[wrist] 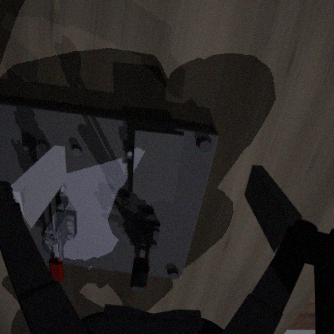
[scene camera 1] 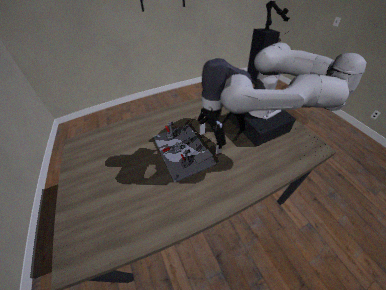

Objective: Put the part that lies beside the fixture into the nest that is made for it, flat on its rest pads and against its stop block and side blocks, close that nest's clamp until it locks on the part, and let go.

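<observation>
The grey fixture plate (scene camera 1: 189, 172) (wrist: 170, 205) carries clamps with red handles. One clamp (wrist: 62, 227) shows at the left in the wrist view, its red handle (wrist: 56, 270) toward the bottom. A darker clamp (wrist: 141, 222) stands in shadow right of it, its handle (wrist: 140, 275) also toward the bottom; whether it is locked cannot be told. A thin dark upright line runs above this clamp. The part cannot be made out from the nest features in this shade. My gripper (scene camera 1: 210, 139) (wrist: 157, 171) is wide open and empty, above the plate's robot-side edge.
The fixture lies on the wooden table (scene camera 1: 125, 215) (wrist: 285, 115). Two more red clamp handles (scene camera 1: 167, 129) (scene camera 1: 166, 149) stand left of the gripper in the scene view. The robot's dark base (scene camera 1: 270, 129) is behind and right of it. Arm shadows cover much of the plate.
</observation>
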